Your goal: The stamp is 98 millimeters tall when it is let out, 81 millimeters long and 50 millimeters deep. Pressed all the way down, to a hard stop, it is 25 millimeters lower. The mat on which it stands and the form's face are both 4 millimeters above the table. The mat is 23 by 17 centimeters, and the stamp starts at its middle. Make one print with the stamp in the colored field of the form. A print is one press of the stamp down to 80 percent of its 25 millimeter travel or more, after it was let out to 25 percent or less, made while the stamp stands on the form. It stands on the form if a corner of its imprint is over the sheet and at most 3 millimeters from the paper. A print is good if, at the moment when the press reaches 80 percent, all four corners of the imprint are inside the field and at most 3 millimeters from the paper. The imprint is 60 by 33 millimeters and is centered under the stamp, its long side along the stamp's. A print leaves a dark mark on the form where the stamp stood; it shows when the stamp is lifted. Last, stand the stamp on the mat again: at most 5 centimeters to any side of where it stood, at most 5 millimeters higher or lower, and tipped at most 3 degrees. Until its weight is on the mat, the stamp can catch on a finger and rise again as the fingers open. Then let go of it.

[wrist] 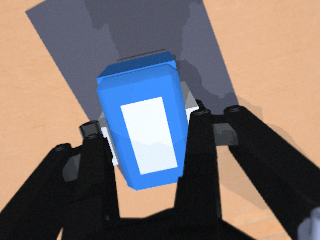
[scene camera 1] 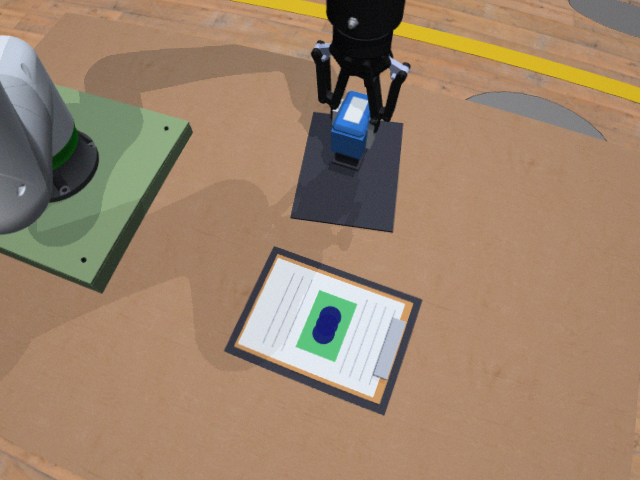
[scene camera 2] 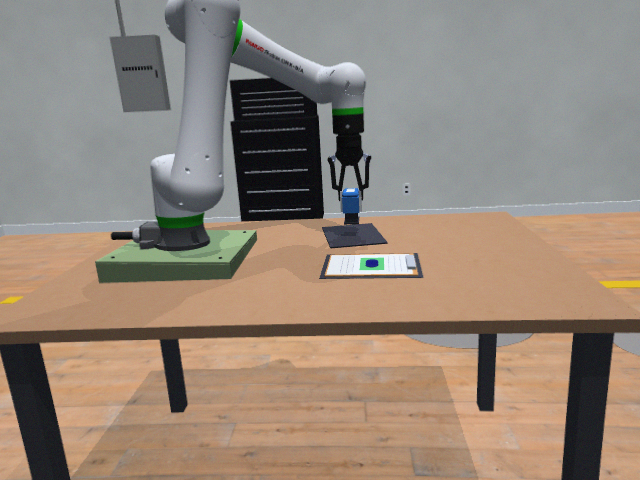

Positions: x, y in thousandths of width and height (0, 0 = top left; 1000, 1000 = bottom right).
Labels:
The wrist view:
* my gripper: 470, 435
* dark mat: 258, 194
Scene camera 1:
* my gripper: 552, 286
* blue stamp: 549, 257
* dark mat: 513, 403
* form: 565, 759
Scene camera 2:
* my gripper: 549, 441
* dark mat: 560, 489
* form: 610, 553

